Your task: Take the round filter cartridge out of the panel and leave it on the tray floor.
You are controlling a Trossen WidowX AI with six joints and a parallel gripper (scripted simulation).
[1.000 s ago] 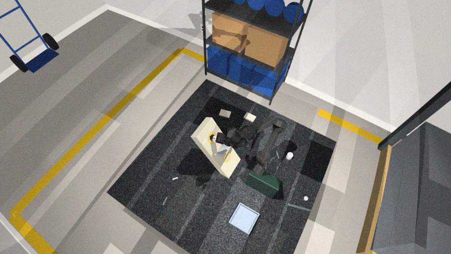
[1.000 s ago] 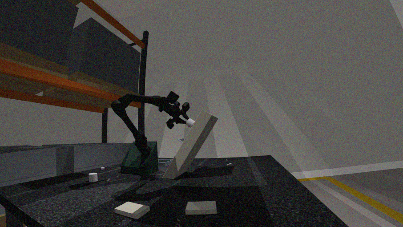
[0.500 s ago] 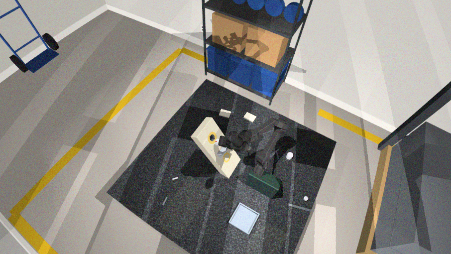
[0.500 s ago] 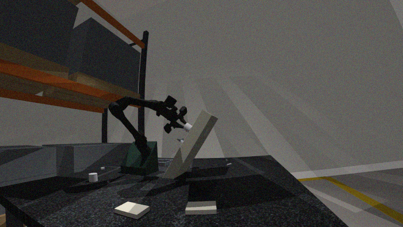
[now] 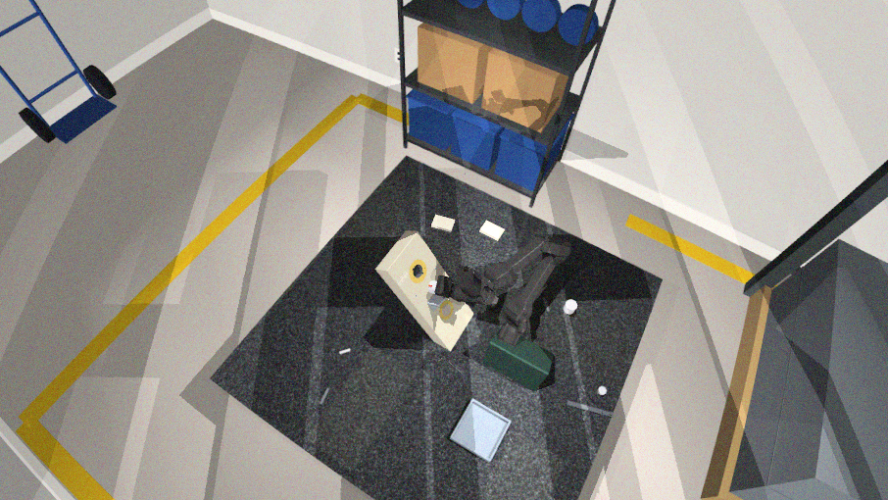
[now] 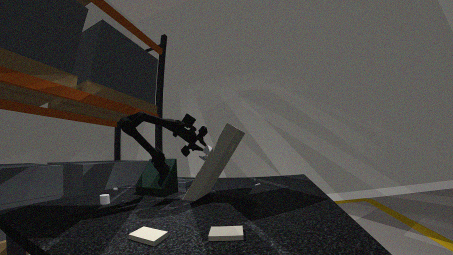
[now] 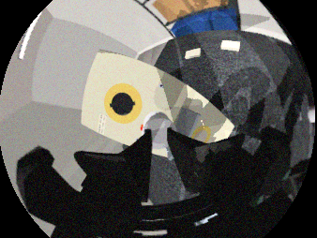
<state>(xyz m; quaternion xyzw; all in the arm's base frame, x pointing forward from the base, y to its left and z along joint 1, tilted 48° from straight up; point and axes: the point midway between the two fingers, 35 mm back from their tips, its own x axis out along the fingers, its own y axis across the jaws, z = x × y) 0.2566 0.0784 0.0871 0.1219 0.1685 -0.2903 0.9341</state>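
My gripper tip is 10 mm short of the round filter cartridge and 10 mm above it. From my gripper tip the other things lie so: tray (320 mm behind, 300 mm to the left, 240 mm below).
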